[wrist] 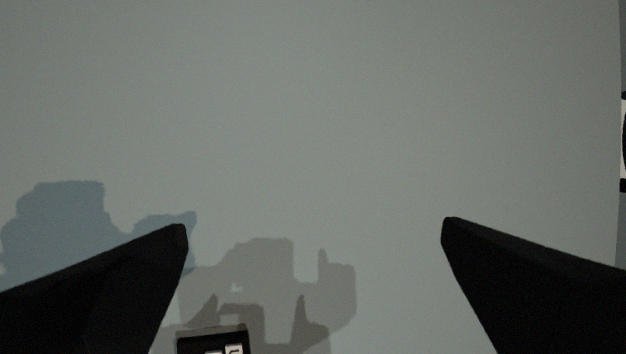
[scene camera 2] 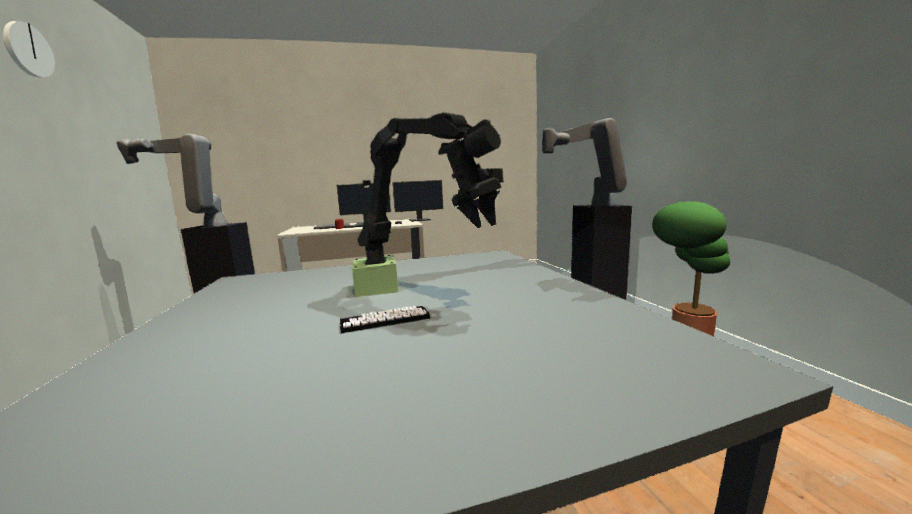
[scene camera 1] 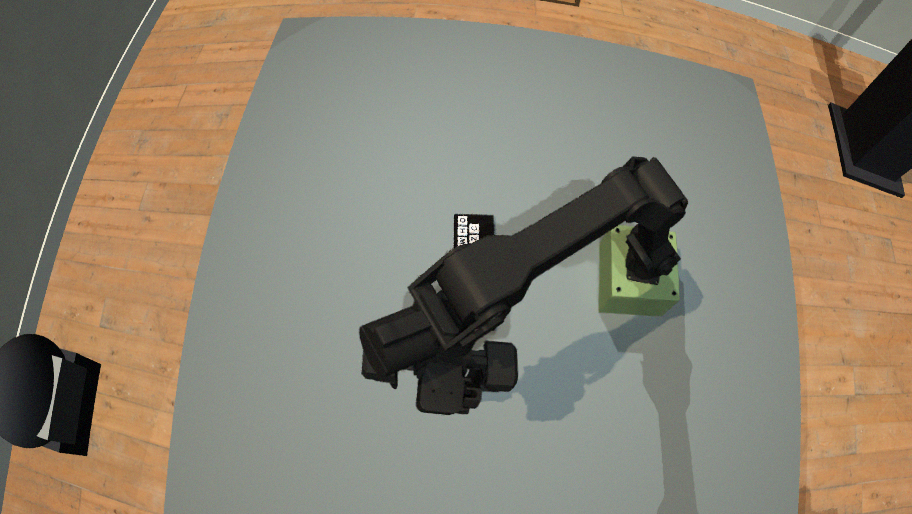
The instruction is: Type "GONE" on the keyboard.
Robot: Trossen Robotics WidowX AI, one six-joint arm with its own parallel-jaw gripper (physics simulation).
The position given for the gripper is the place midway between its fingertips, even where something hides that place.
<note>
In view: the gripper (scene camera 1: 429, 389) and a black keyboard (scene camera 1: 486, 223).
The gripper shows as well in the wrist view (wrist: 316, 233) and in scene camera 2 (scene camera 2: 486, 226).
</note>
